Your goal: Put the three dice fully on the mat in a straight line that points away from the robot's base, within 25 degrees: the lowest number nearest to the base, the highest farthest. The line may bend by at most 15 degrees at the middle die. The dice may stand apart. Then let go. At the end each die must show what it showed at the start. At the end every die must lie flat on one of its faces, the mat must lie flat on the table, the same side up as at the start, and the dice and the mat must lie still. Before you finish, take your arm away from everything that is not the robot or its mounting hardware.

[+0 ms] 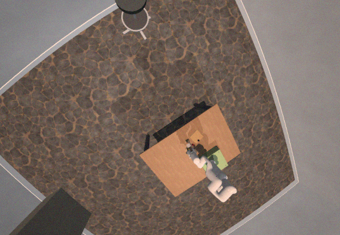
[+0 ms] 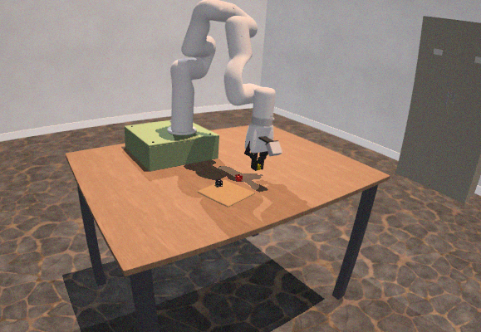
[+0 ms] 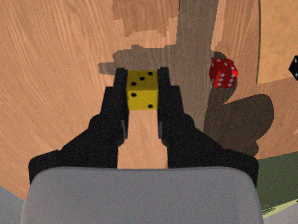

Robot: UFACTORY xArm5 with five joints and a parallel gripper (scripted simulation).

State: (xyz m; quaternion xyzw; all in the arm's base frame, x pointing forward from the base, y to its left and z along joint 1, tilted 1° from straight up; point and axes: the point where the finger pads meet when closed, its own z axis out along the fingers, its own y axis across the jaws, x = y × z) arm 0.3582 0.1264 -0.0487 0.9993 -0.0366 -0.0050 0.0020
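Right now my hand is 5 cm short of the tan mat, 17 cm to the left of it and 6 cm above it. Round my hand: black die 1 cm behind, 17 cm to the right, 4 cm below; then red die 2 cm behind, 7 cm to the right, 5 cm below; then yellow die 1 cm below.
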